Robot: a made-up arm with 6 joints.
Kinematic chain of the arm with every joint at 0, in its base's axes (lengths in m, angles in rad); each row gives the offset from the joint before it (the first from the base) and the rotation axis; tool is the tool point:
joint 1: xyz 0 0 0.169 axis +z
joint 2: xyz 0 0 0 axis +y
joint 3: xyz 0 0 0.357 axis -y
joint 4: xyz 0 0 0 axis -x
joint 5: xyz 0.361 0 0 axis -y
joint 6: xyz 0 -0.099 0 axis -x
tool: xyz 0 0 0
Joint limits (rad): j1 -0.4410..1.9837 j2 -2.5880..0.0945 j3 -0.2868..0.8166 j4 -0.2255..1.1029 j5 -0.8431..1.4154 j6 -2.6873..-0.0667
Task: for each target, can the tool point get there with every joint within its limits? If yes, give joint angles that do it. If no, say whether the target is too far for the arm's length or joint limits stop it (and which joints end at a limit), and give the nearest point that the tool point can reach.
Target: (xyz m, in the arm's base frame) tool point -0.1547 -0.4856 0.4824
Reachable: yes | joints 1.0686 -1.6216 0.3211 0.1349 0.2380 -0.3800
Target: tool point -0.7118 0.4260 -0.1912
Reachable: no: too far | nearest point -0.6032 0.2353 -0.1128 | short by 0.233 m
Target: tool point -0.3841 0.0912 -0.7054
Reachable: no: too far | nearest point -0.5013 0.1190 -0.3139 | short by 0.410 m
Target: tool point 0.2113 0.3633 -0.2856
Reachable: no: joint limits stop it (at a limit: joint 2, joint 3, joint 4) | nearest point 0.1876 0.3226 0.3695 | short by 0.657 m
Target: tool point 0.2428 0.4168 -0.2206
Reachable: no: joint limits stop it (at a limit: joint 2, joint 3, joint 4) | nearest point 0.1879 0.3225 0.3695 | short by 0.600 m
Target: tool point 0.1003 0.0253 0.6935
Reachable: yes | joints 1.4910 -0.6923 0.0304 0.1479 1.1613 -0.4788
